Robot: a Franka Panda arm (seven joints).
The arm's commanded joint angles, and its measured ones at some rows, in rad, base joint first. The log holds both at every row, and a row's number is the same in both.
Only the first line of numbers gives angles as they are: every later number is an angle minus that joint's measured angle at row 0.
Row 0, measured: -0.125, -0.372, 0.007, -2.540, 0.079, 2.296, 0.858
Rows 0 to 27, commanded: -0.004, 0.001, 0.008, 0.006, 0.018, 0.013, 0.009; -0.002, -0.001, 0.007, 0.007, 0.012, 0.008, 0.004; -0.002, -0.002, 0.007, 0.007, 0.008, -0.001, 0.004; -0.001, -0.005, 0.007, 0.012, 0.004, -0.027, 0.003; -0.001, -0.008, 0.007, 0.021, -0.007, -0.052, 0.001; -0.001, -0.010, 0.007, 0.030, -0.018, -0.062, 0.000; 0.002, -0.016, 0.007, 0.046, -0.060, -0.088, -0.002; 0.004, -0.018, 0.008, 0.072, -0.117, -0.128, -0.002; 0.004, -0.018, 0.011, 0.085, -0.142, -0.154, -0.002; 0.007, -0.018, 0.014, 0.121, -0.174, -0.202, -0.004; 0.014, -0.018, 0.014, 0.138, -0.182, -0.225, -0.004; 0.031, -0.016, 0.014, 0.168, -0.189, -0.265, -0.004; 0.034, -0.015, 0.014, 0.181, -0.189, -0.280, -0.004; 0.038, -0.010, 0.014, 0.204, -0.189, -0.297, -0.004; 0.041, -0.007, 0.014, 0.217, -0.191, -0.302, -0.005; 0.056, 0.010, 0.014, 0.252, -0.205, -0.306, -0.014; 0.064, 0.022, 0.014, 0.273, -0.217, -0.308, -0.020; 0.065, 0.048, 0.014, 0.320, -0.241, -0.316, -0.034; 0.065, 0.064, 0.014, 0.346, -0.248, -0.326, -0.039; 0.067, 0.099, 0.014, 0.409, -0.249, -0.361, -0.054; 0.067, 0.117, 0.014, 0.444, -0.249, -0.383, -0.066; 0.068, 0.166, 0.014, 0.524, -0.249, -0.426, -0.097; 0.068, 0.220, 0.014, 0.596, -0.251, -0.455, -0.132; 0.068, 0.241, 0.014, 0.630, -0.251, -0.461, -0.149; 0.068, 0.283, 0.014, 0.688, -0.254, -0.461, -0.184; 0.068, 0.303, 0.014, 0.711, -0.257, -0.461, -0.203; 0.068, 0.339, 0.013, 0.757, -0.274, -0.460, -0.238; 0.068, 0.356, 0.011, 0.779, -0.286, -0.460, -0.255
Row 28, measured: 0.071, 0.202, 0.006, 0.585, -0.238, -0.412, -0.165
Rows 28 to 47, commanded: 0.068, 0.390, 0.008, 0.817, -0.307, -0.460, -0.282; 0.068, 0.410, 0.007, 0.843, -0.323, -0.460, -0.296; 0.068, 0.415, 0.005, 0.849, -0.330, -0.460, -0.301; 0.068, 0.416, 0.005, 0.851, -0.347, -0.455, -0.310; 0.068, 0.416, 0.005, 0.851, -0.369, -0.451, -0.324; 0.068, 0.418, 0.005, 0.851, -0.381, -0.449, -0.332; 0.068, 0.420, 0.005, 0.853, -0.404, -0.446, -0.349; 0.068, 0.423, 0.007, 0.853, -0.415, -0.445, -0.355; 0.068, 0.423, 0.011, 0.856, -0.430, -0.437, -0.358; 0.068, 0.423, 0.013, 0.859, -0.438, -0.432, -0.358; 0.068, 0.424, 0.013, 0.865, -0.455, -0.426, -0.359; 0.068, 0.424, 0.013, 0.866, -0.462, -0.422, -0.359; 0.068, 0.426, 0.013, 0.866, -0.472, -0.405, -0.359; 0.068, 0.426, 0.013, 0.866, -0.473, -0.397, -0.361; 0.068, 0.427, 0.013, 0.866, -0.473, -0.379, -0.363; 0.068, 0.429, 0.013, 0.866, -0.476, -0.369, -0.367; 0.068, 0.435, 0.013, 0.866, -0.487, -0.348, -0.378; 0.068, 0.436, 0.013, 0.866, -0.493, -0.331, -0.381; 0.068, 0.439, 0.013, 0.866, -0.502, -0.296, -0.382; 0.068, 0.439, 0.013, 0.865, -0.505, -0.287, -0.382
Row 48, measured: 0.072, 0.425, 0.004, 0.852, -0.466, -0.351, -0.364
